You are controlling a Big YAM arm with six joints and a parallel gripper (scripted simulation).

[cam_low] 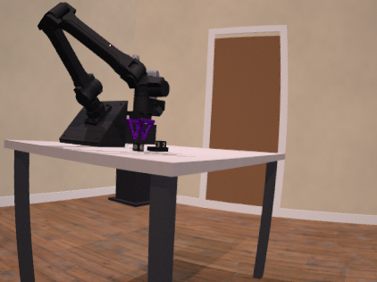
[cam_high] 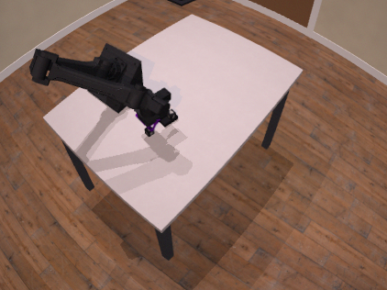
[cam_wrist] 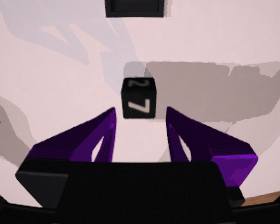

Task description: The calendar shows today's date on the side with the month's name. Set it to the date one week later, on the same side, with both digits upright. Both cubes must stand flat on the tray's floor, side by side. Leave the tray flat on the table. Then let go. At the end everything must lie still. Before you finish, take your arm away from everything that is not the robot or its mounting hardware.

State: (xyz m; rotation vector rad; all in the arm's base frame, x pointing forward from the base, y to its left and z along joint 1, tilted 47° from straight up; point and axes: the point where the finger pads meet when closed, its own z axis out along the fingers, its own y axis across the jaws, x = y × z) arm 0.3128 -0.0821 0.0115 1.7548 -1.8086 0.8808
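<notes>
My gripper is now 3 cm above the black date cube. Round my hand: black tray (11 cm to the left, 4 cm below).
</notes>
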